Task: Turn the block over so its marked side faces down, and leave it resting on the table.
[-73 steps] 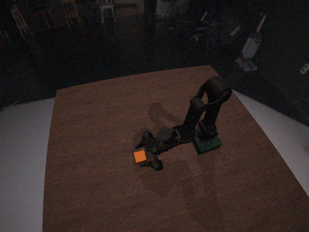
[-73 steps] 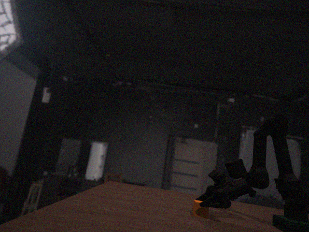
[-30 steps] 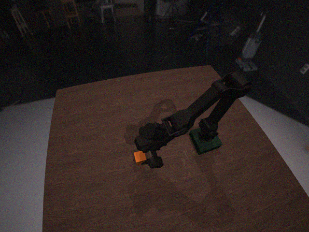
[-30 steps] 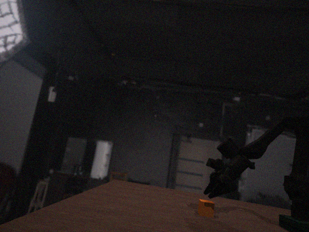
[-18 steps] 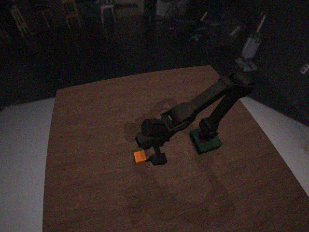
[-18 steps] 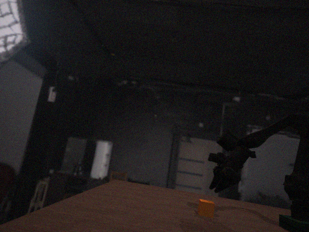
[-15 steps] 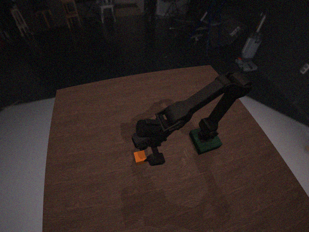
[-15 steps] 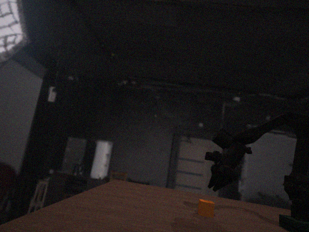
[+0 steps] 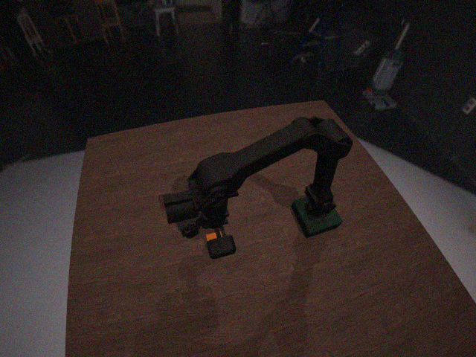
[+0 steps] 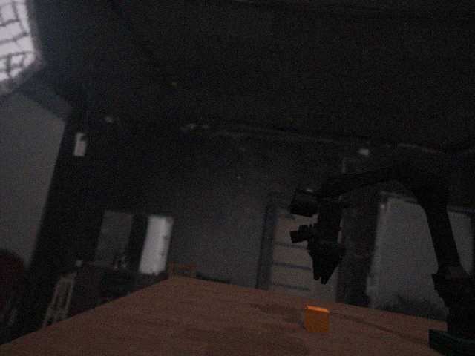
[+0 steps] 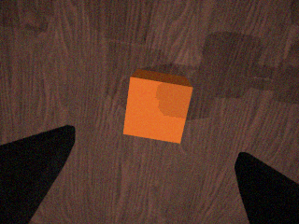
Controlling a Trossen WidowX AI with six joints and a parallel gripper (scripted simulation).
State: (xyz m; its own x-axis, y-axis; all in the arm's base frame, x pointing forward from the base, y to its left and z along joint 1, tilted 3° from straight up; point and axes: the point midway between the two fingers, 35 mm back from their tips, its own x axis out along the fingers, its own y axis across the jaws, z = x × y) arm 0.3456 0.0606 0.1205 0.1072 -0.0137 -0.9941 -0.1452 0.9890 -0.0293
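My gripper tip is 90 mm above the block and 10 mm past it.
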